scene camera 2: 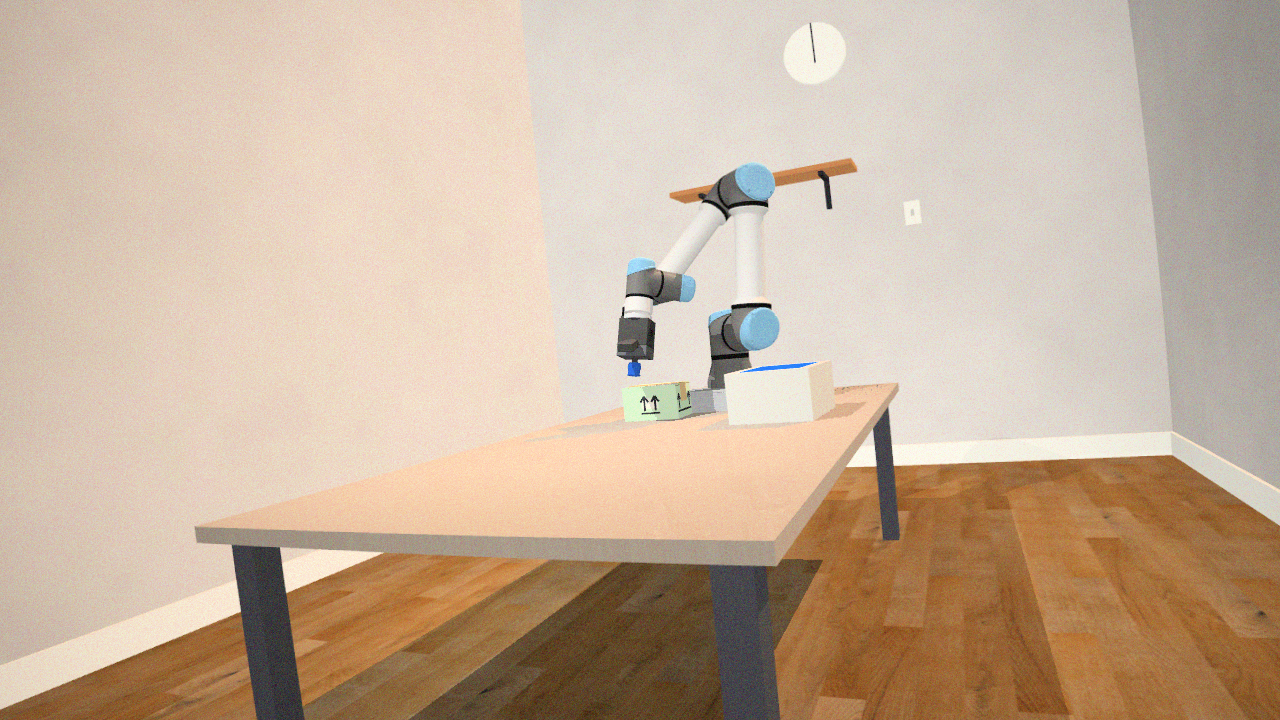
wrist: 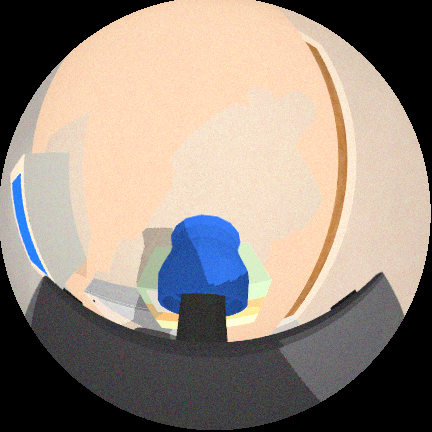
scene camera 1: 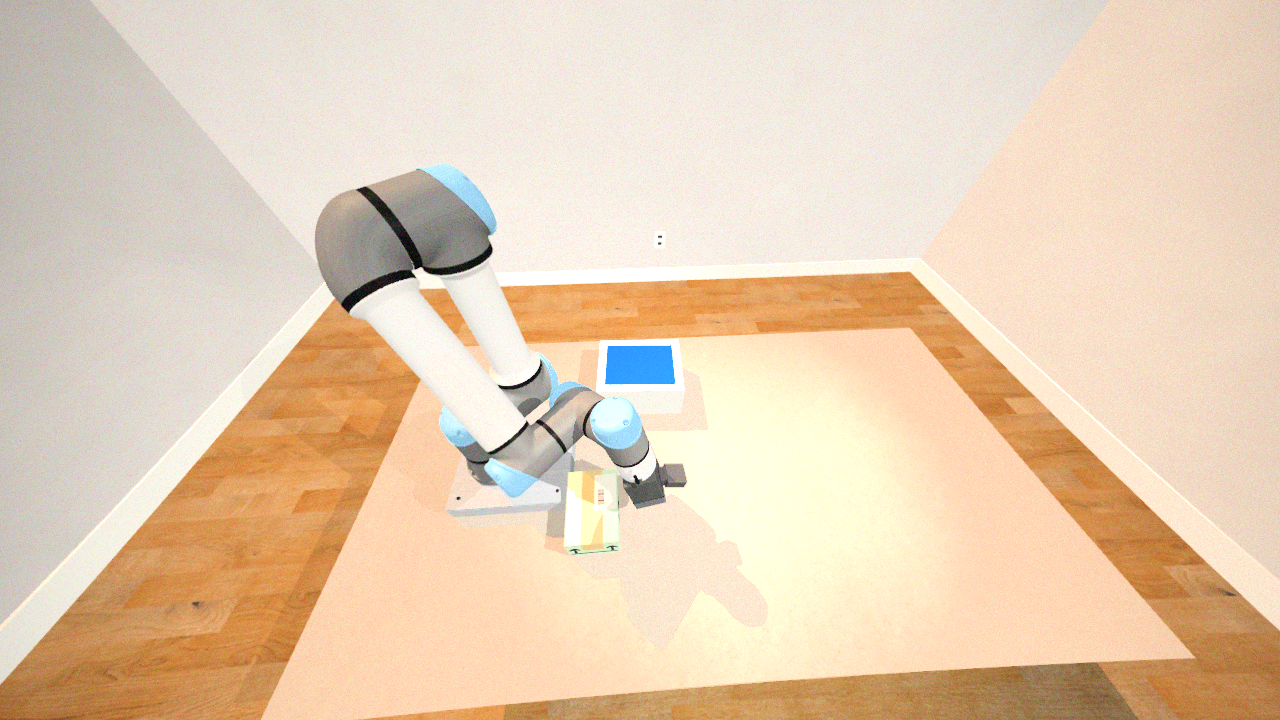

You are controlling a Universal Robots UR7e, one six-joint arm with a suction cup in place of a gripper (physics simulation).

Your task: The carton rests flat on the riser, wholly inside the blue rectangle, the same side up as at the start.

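Places are measured from the arm's base along level axes (x ahead, y left, z up), in metres.
Pixels of known places: hand, tool point: (scene camera 2: 633, 375) (wrist: 204, 244).
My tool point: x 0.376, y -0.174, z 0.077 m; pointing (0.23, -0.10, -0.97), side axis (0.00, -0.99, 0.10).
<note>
Ahead of a thing's pixels: the offset from my tool point to its top centre. Level surfaces: height alone.
The light green carton @(dx -0.138, dy +0.010, dz -0.037 m) (scene camera 1: 591, 519) (scene camera 2: 651, 403) (wrist: 258, 284) rests on the table beside the robot's base, with yellow-orange tape and a label on its top and upward arrows on its sides. The white riser @(dx +0.019, dy +0.390, dz -0.011 m) (scene camera 1: 640, 397) (scene camera 2: 768, 399) (wrist: 49, 200) stands apart from it, with the blue rectangle @(dx +0.019, dy +0.390, dz -0.011 m) (scene camera 1: 640, 365) (scene camera 2: 780, 367) (wrist: 22, 225) on its top. My gripper, a blue suction cup (scene camera 2: 633, 368) (wrist: 204, 265), hangs a little above the carton's height with a gap below it and holds nothing. In the wrist view the cup hides the middle of the carton. The cup does not show in scene camera 1.
The robot's grey base plate (scene camera 1: 505, 500) (scene camera 2: 707, 400) (wrist: 117, 303) sits right beside the carton. The table @(dz -0.131 m) (scene camera 1: 850, 537) (scene camera 2: 572, 483) (wrist: 165, 60) bears the base, carton and riser. A wooden shelf (scene camera 2: 816, 172) is mounted on the wall behind the arm.
</note>
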